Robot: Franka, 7 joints.
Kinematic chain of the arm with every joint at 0, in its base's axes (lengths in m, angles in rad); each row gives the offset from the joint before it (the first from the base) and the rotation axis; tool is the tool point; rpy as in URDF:
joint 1: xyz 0 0 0.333 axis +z
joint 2: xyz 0 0 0 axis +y
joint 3: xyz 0 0 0.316 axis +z
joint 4: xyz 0.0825 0 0 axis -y
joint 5: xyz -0.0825 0 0.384 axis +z
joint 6: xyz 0 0 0 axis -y
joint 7: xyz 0.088 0 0 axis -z
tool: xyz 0 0 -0.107 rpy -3.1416 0 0
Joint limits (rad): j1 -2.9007..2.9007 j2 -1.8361..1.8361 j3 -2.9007..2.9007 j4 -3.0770..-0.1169 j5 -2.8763..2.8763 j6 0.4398..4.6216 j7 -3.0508..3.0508
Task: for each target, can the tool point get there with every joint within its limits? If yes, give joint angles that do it. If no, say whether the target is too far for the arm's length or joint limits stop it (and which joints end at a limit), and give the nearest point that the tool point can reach.
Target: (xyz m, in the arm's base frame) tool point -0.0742 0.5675 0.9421
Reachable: yes | joints 0.8707 0.4925 1.4736 -0.8720 1.0960 2.5433 2.0151
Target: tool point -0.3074 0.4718 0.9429
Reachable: yes | joints 2.1793 0.4647 0.3020 -0.4222 1.6337 3.1159 -0.0166
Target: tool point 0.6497 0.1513 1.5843
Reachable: no: too far | nearest point 0.3931 0.0915 1.0900 | short by 0.560 m
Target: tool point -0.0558 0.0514 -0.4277
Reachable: no: joint limits stop it (at a limit: joint 2) | nearest point -0.0803 0.0740 -0.3314 | short by 0.102 m
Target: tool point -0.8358 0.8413 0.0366
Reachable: no: too far | nearest point -0.5866 0.5904 0.1250 | short by 0.364 m
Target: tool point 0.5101 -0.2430 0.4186
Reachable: yes | joints -0.8699 0.3177 0.5205 -2.2574 0.2005 4.0328 0.7295
